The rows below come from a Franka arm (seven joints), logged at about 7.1 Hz.
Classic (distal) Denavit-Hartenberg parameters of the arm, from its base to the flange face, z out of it. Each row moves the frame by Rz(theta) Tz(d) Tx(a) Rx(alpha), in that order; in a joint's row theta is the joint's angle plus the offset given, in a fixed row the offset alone. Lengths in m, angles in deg.
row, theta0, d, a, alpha
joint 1, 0, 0.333, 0, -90
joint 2, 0, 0, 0, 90
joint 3, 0, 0.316, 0.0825, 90
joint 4, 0, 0, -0.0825, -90
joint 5, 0, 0.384, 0, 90
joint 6, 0, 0, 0.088, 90
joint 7, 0, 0.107, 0, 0
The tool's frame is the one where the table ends.
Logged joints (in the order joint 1, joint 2, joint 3, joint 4, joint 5, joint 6, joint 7), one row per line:
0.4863 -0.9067 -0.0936 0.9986 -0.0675 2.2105 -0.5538
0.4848 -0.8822 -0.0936 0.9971 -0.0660 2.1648 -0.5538
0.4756 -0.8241 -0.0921 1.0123 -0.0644 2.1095 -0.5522
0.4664 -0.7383 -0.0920 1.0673 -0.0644 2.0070 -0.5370
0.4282 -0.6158 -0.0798 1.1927 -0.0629 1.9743 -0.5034
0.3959 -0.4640 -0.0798 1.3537 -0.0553 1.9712 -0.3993
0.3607 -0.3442 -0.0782 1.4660 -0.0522 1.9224 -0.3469
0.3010 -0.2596 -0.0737 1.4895 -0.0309 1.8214 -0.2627
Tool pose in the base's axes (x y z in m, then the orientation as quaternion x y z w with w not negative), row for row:
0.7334 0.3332 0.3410 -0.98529 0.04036 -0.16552 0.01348
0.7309 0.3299 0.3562 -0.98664 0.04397 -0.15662 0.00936
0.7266 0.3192 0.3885 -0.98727 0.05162 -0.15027 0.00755
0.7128 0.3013 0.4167 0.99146 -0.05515 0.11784 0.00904
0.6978 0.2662 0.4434 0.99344 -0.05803 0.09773 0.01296
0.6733 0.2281 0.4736 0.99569 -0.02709 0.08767 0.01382
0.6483 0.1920 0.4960 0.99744 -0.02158 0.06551 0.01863
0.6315 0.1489 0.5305 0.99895 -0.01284 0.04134 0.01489
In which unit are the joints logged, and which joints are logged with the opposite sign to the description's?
The joints are logged in radians. Opposite sign: joint 2, joint 4, joint 7.
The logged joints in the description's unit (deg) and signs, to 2 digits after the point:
27.86 51.95 -5.36 -57.22 -3.87 126.65 31.73
27.78 50.55 -5.36 -57.13 -3.78 124.03 31.73
27.25 47.22 -5.28 -58.00 -3.69 120.87 31.64
26.72 42.30 -5.27 -61.15 -3.69 114.99 30.77
24.53 35.28 -4.57 -68.34 -3.60 113.12 28.84
22.68 26.59 -4.57 -77.56 -3.17 112.94 22.88
20.67 19.72 -4.48 -84.00 -2.99 110.15 19.88
17.25 14.87 -4.22 -85.34 -1.77 104.36 15.05

